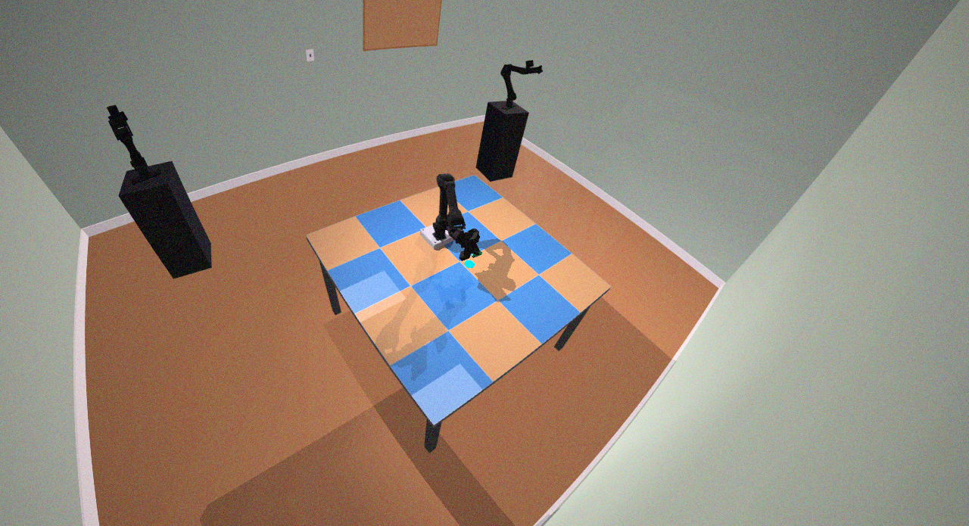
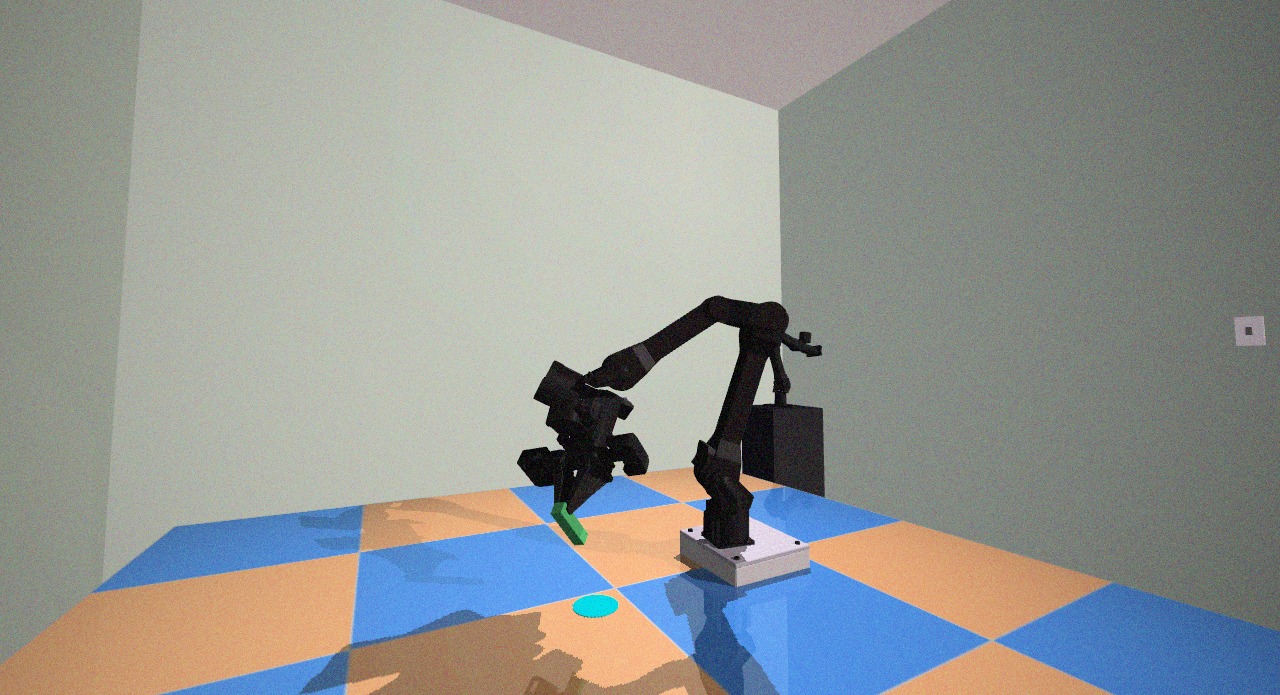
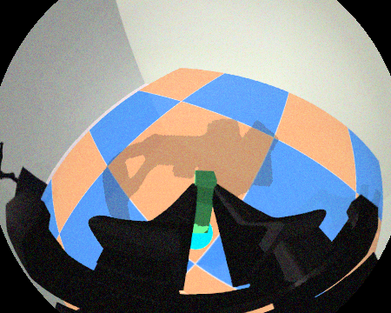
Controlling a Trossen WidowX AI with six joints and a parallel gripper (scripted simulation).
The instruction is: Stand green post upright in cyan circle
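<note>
The cyan circle lies 130 mm below my gripper tip, 50 mm behind it and 10 mm to the right of it. The rest, counted from my gripper tip: green post: 20 mm below, 10 mm to the right, 10 mm behind.
</note>
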